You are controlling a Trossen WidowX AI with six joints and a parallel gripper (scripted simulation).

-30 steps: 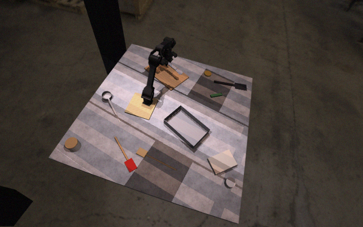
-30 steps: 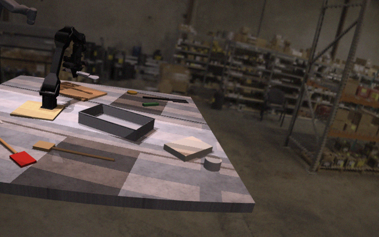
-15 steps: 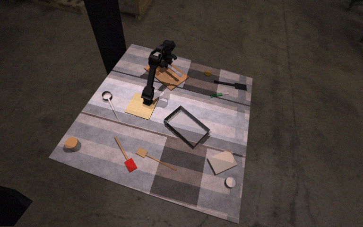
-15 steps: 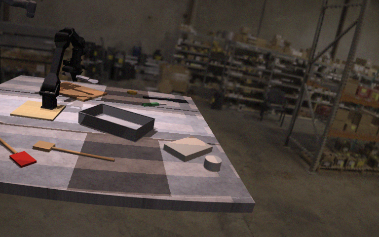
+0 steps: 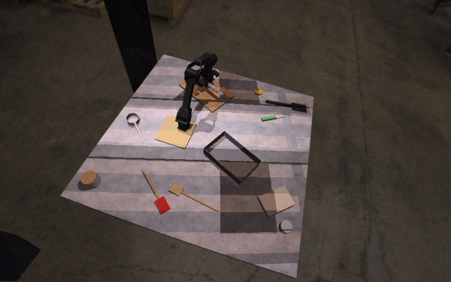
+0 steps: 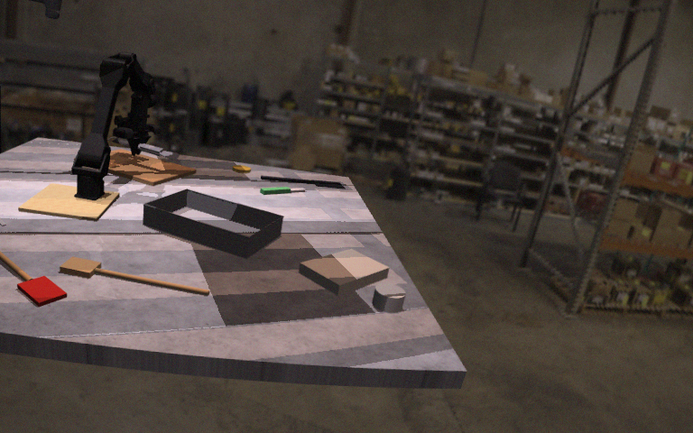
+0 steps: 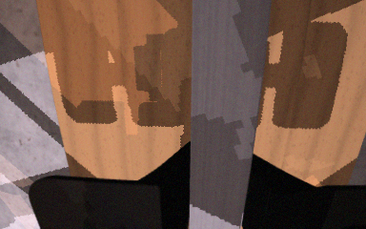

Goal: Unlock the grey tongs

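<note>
Now: gripper tip 40 mm above the wooden board. Also, from my gripper tip: roasting tin 450 mm to the right, 390 mm ahead, 20 mm below; yellow disc 350 mm ahead, 190 mm to the left, 40 mm below; green-handled tool 540 mm ahead, 40 mm below.
</note>
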